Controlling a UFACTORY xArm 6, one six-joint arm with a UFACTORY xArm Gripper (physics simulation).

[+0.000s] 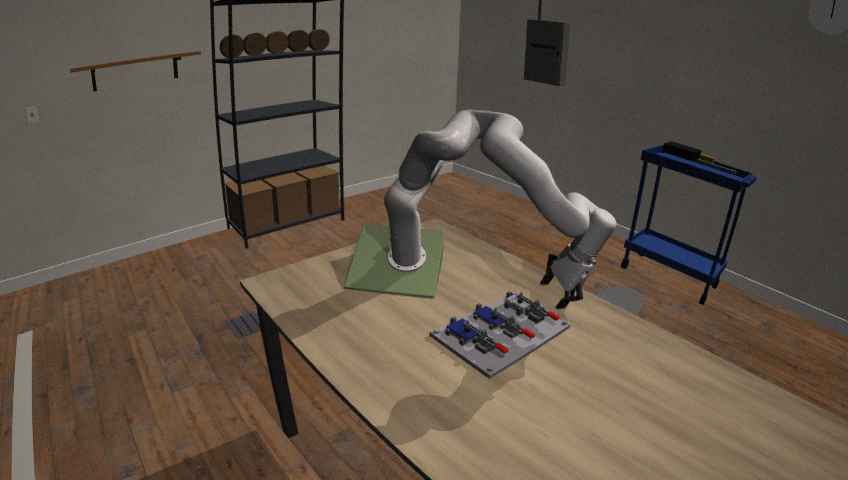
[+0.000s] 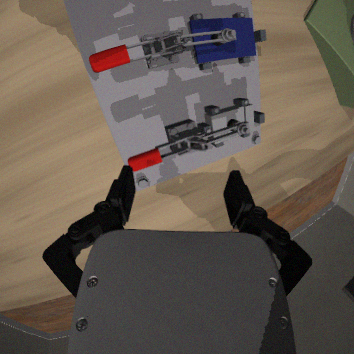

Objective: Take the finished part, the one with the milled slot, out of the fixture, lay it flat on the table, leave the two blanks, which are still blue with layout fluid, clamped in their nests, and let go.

Labels:
My gripper shows in image 1 and in image 2. One and the same spot on a grey fixture plate: [image 2: 137,102] is [image 1: 534,332]. The same spot on my gripper: [image 1: 563,303] is [image 2: 111,191].

